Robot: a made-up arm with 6 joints. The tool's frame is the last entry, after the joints. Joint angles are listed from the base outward.
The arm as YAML. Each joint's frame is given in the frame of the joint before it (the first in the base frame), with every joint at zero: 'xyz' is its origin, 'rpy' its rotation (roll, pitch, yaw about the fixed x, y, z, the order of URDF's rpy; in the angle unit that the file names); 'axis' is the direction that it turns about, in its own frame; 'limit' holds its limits. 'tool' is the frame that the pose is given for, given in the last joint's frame.
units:
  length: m
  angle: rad
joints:
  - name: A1
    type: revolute
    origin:
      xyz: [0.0, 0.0, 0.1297]
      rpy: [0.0, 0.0, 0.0]
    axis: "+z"
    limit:
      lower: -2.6
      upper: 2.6
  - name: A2
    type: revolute
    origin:
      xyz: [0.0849, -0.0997, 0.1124]
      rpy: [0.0, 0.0, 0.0]
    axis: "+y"
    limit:
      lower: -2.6
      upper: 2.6
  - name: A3
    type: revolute
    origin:
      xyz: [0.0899, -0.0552, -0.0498]
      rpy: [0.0, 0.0, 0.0]
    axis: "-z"
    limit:
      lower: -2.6
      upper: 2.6
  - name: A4
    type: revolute
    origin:
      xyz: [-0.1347, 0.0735, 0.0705]
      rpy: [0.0, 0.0, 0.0]
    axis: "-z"
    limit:
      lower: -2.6
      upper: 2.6
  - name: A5
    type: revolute
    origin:
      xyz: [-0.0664, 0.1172, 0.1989]
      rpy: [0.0, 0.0, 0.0]
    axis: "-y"
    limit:
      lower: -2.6
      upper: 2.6
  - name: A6
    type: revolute
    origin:
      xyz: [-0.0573, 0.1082, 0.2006]
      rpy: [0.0, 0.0, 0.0]
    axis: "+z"
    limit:
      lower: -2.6
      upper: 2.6
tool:
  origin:
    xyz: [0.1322, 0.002, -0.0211]
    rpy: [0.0, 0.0, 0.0]
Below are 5 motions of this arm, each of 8 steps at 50 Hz.
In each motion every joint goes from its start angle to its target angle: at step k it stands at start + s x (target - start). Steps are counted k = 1, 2, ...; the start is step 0. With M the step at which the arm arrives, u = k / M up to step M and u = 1 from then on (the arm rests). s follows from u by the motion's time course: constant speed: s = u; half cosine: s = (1 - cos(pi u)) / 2; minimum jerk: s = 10 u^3 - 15 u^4 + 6 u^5.
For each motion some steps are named. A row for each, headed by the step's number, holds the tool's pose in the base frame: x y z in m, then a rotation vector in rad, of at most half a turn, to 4 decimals.
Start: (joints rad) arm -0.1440 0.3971 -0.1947 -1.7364 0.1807 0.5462
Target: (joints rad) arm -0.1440 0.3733 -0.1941 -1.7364 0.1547 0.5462
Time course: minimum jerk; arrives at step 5
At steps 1, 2, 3, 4, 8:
1: -0.0876 -0.2448 0.7391 0.6086 -0.0533 2.2440
2: -0.0910 -0.2431 0.7383 0.5966 -0.0485 2.2479
3: -0.0957 -0.2407 0.7371 0.5797 -0.0417 2.2532
4: -0.0990 -0.2389 0.7362 0.5677 -0.0369 2.2569
8: -0.0997 -0.2386 0.7360 0.5650 -0.0359 2.2577

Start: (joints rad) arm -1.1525 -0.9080 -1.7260 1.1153 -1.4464 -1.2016
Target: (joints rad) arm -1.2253 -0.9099 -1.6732 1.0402 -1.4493 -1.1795
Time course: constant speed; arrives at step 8
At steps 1, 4, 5, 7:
1: -0.1662 0.0036 0.4493 -0.6990 0.6122 -1.9860
4: -0.1650 0.0104 0.4452 -0.6995 0.6261 -1.9988
5: -0.1646 0.0127 0.4438 -0.6996 0.6308 -2.0030
7: -0.1636 0.0172 0.4410 -0.6998 0.6402 -2.0115

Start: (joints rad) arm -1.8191 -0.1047 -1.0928 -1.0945 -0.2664 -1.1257
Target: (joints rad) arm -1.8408 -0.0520 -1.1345 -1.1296 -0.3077 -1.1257
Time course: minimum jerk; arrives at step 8
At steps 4, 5, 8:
4: -0.2944 0.1371 0.6235 -0.2818 0.2044 -0.7317
5: -0.2964 0.1333 0.6248 -0.2776 0.2118 -0.7182
8: -0.2990 0.1287 0.6261 -0.2724 0.2204 -0.7015

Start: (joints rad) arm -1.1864 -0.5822 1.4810 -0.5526 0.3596 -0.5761
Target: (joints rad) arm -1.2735 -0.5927 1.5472 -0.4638 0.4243 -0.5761
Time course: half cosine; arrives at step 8
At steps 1, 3, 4, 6, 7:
1: 0.1507 0.0039 0.7079 -0.2157 -1.1498 -2.5684
3: 0.1507 -0.0048 0.7116 -0.2406 -1.1775 -2.6277
4: 0.1504 -0.0110 0.7141 -0.2592 -1.1969 -2.6695
6: 0.1493 -0.0225 0.7189 -0.2958 -1.2321 -2.7465
7: 0.1488 -0.0261 0.7204 -0.3076 -1.2427 -2.7700

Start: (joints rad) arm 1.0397 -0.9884 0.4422 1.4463 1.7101 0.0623
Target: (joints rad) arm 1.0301 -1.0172 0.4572 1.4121 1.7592 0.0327
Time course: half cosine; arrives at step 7
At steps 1, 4, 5, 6, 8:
1: -0.1052 0.0932 0.6423 0.0395 -1.5445 -1.3971
4: -0.1115 0.0937 0.6365 0.0498 -1.5755 -1.4271
5: -0.1137 0.0939 0.6344 0.0535 -1.5866 -1.4378
6: -0.1152 0.0941 0.6329 0.0561 -1.5943 -1.4453
8: -0.1158 0.0942 0.6324 0.0571 -1.5971 -1.4479

